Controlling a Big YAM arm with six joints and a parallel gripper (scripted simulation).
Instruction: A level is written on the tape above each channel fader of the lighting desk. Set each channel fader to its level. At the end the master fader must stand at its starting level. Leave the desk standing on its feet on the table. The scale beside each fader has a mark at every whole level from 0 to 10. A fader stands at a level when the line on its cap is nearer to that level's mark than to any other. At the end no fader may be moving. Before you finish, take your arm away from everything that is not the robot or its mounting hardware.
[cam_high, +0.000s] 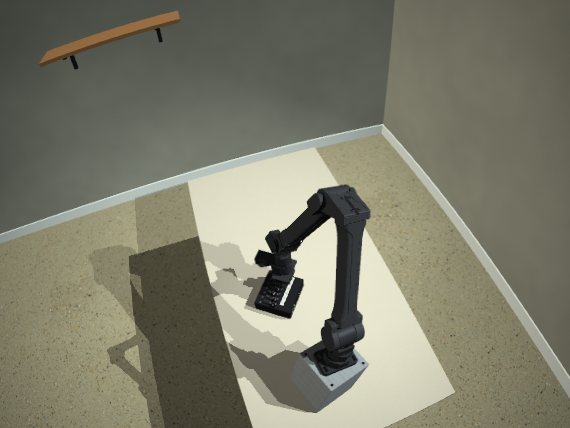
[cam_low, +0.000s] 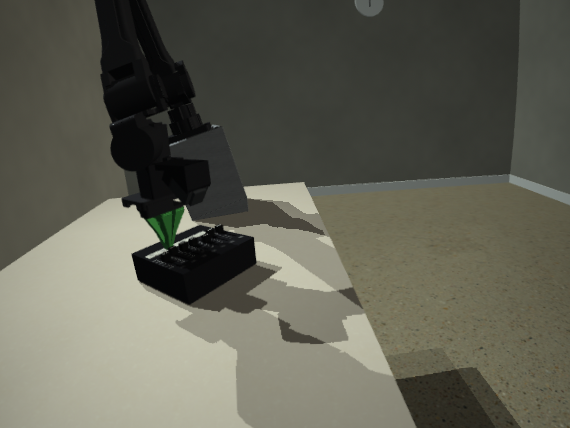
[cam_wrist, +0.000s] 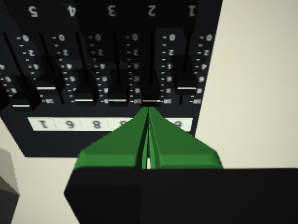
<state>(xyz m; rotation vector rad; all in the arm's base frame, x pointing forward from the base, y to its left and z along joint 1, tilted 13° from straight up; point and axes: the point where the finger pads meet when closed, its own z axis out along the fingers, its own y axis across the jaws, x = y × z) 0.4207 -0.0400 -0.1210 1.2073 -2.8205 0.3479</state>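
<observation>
The channel 2 fader lies 10 mm ahead of my hand and 10 mm to the left of it. Round my hand: master fader cap 70 mm behind, 80 mm to the left; channel 1 fader cap 30 mm ahead.
</observation>
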